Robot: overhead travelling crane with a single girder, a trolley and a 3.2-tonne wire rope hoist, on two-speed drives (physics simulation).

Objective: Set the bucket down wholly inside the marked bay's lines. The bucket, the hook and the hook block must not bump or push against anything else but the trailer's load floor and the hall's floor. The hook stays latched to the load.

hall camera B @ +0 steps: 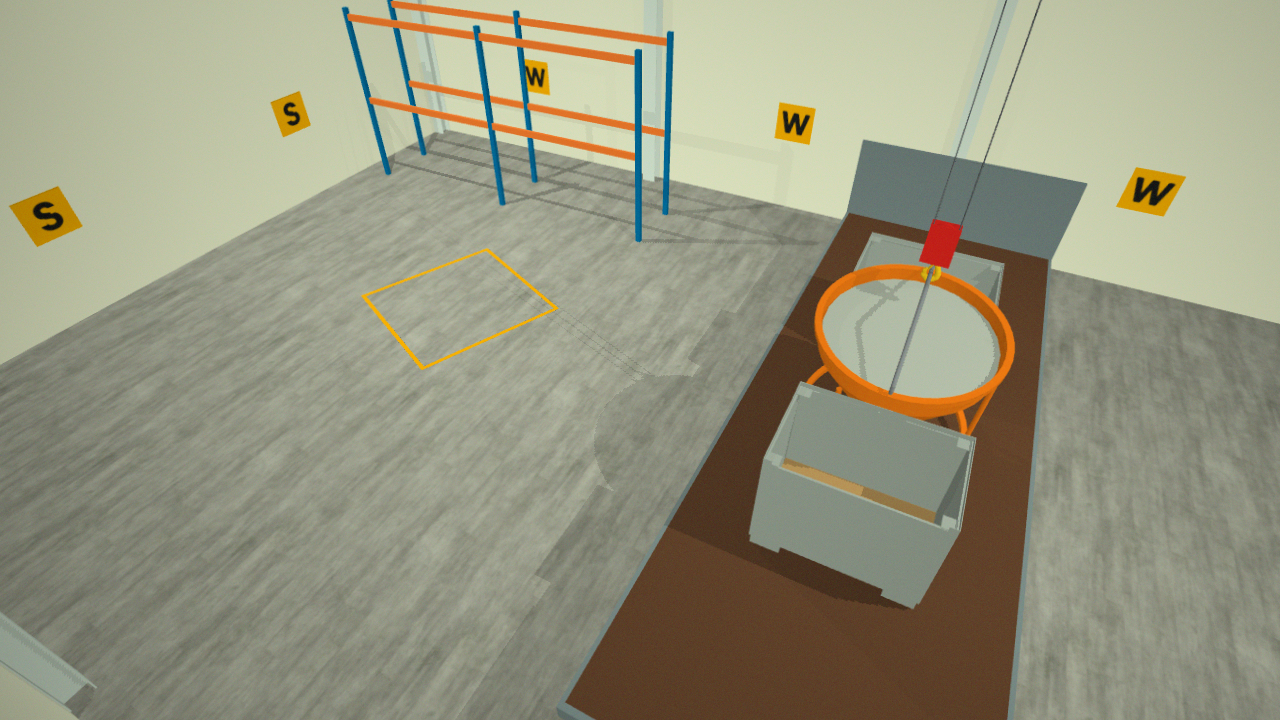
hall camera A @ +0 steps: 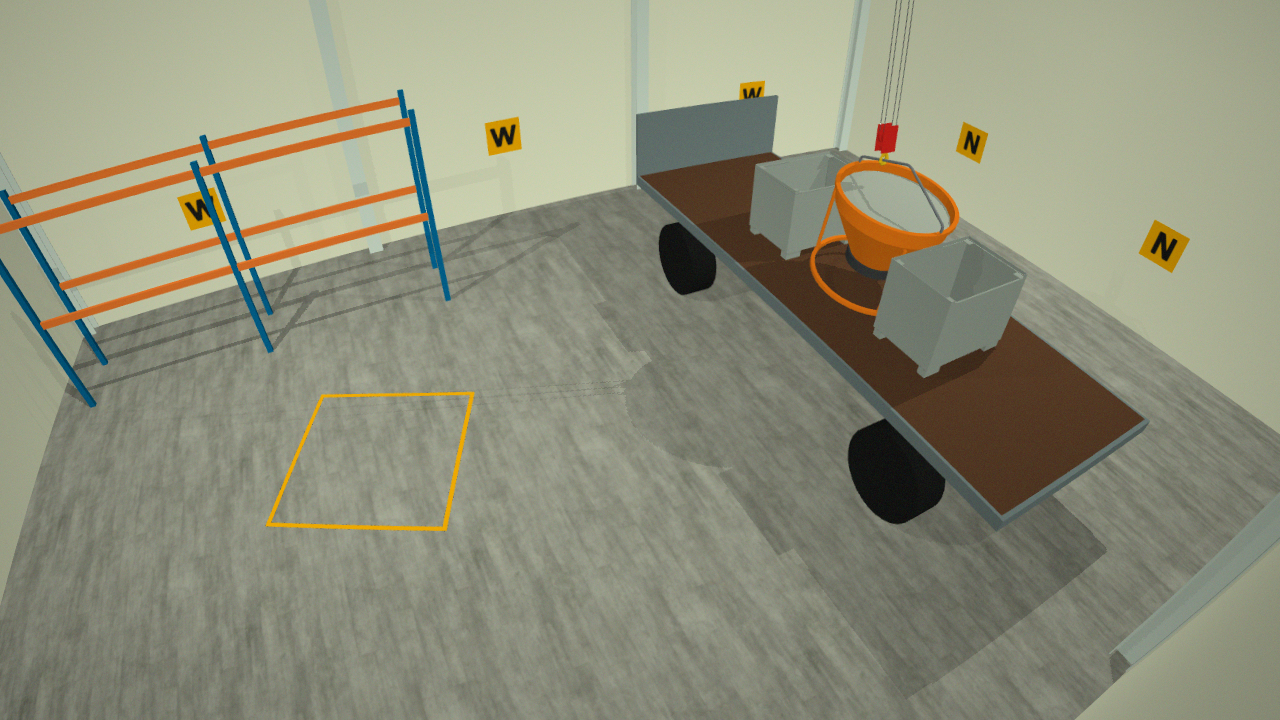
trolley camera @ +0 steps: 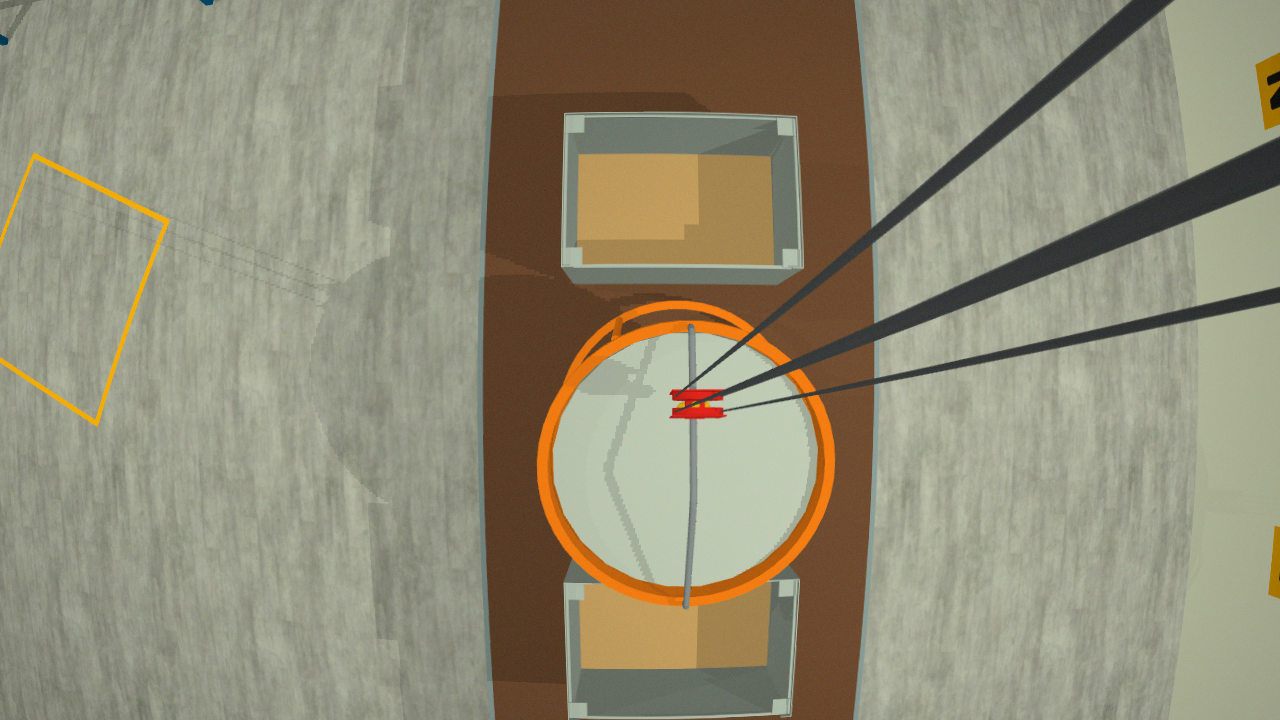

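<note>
An orange bucket (hall camera A: 872, 240) (hall camera B: 930, 404) (trolley camera: 545, 465) with pale contents stands between two grey crates, over the trailer's brown load floor (hall camera A: 1029, 429) (hall camera B: 805, 644) (trolley camera: 671, 44). Its foot ring shows past the rim in the trolley view, so it looks slightly tilted; a small gap under it cannot be ruled out. My yellow hook (hall camera A: 883, 159) (hall camera B: 930, 273) is latched on the bucket's grey bail, below the red hook block (hall camera A: 886, 137) (hall camera B: 940, 243) (trolley camera: 697, 403). The marked bay (hall camera A: 358, 526) (hall camera B: 489, 338) (trolley camera: 132, 322) is a yellow outline on the floor, left of the trailer.
One crate (hall camera A: 926, 317) (hall camera B: 850, 528) (trolley camera: 675, 689) stands close on the bucket's headboard-averted side, another crate (hall camera A: 783, 205) (hall camera B: 904, 250) (trolley camera: 680, 274) on the headboard side. The headboard (hall camera A: 702, 134) (hall camera B: 966, 197) rises at the trailer's end. A blue-orange rack (hall camera A: 233, 259) (hall camera B: 638, 143) stands beyond the bay.
</note>
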